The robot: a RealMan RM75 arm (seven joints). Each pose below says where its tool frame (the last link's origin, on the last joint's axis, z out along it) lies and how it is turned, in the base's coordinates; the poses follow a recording.
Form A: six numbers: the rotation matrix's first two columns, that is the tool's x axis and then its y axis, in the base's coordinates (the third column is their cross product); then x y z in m.
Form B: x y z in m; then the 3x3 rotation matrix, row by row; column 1 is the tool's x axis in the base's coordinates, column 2 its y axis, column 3 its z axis. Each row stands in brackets. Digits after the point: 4 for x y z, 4 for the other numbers.
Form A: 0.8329 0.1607 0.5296 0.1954 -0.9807 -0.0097 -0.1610 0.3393 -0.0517
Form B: [-0.1610 0.3393 -0.0517], [[0.8329 0.1954 0.5178], [0.1607 -0.9807 0.1116], [0.5296 -0.0097 -0.8482]]
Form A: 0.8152 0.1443 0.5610 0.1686 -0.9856 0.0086 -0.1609 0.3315 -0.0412
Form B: [-0.1609 0.3315 -0.0412], [[0.8152 0.1686 0.5542], [0.1443 -0.9856 0.0876], [0.5610 0.0086 -0.8278]]
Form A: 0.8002 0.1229 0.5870 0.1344 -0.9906 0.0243 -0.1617 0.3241 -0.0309
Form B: [-0.1617 0.3241 -0.0309], [[0.8002 0.1344 0.5845], [0.1229 -0.9906 0.0594], [0.5870 0.0243 -0.8092]]
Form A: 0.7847 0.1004 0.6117 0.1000 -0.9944 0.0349 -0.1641 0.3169 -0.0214
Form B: [-0.1641 0.3169 -0.0214], [[0.7847 0.1000 0.6118], [0.1004 -0.9944 0.0338], [0.6117 0.0349 -0.7903]]
